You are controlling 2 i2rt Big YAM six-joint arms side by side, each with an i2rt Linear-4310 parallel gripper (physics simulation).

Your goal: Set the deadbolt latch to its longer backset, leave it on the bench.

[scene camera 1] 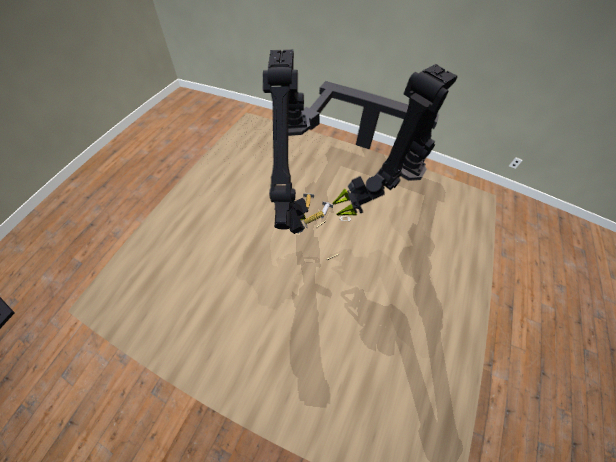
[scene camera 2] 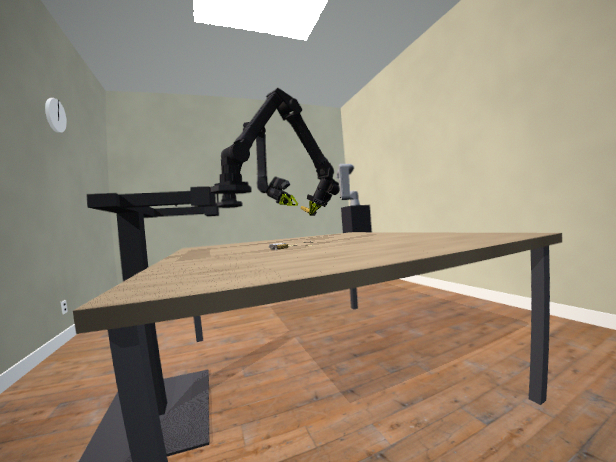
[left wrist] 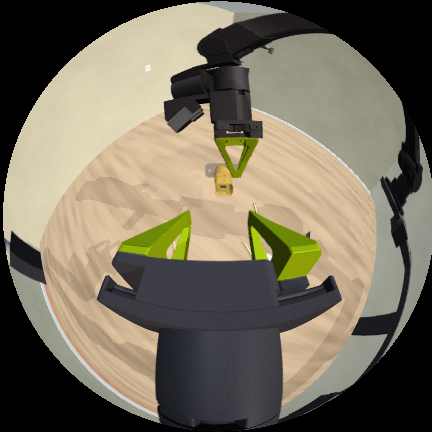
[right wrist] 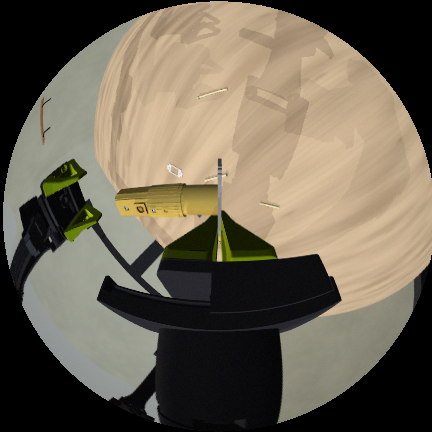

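Note:
The brass deadbolt latch point(scene camera 1: 314, 217) point(scene camera 2: 304, 209) point(left wrist: 223, 181) point(right wrist: 150, 201) is held above the bench point(scene camera 1: 200, 300) point(scene camera 2: 350, 279). My right gripper point(scene camera 2: 313, 214) point(left wrist: 235, 176) point(right wrist: 218, 216) is shut on its thin faceplate, seen edge-on in the right wrist view. The latch body sticks out sideways toward my left gripper point(scene camera 1: 336, 208) point(scene camera 2: 297, 203) point(left wrist: 219, 212) point(right wrist: 93, 195). That gripper is open and empty, its fingertips a short gap from the latch's free end. The faceplate is partly hidden by the fingers in the left wrist view. I cannot tell which backset the latch is at.
On the bench below lie an orange latch-like part point(scene camera 1: 308, 200) and a white one point(scene camera 1: 327, 208), both with dark plates. A white strike plate point(scene camera 1: 345, 218) point(right wrist: 175, 170) lies near them. Thin pale sticks point(scene camera 1: 333, 257) point(right wrist: 213, 93) lie about. The two grippers are close together.

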